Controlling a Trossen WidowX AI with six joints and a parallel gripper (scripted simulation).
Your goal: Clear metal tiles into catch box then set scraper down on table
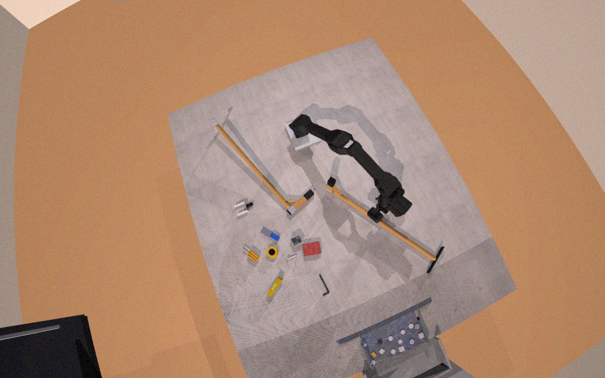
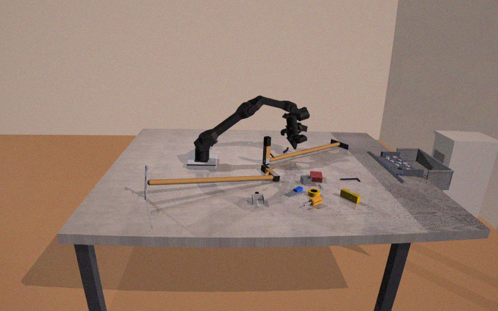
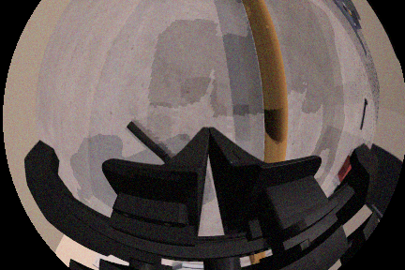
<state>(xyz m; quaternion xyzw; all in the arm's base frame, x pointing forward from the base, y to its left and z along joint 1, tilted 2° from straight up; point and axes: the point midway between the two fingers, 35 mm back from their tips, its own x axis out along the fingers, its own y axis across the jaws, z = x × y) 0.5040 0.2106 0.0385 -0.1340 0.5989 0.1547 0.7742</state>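
The long scraper lies 50 mm ahead of my gripper tip, 40 mm to the right of it and 40 mm above it. The rest, counted from my gripper tip: grey box (420 mm to the right, 20 mm behind, 10 mm below); then hex key (380 mm to the right, 220 mm ahead, 20 mm below); then red block (370 mm to the right, 40 mm ahead, 10 mm below).
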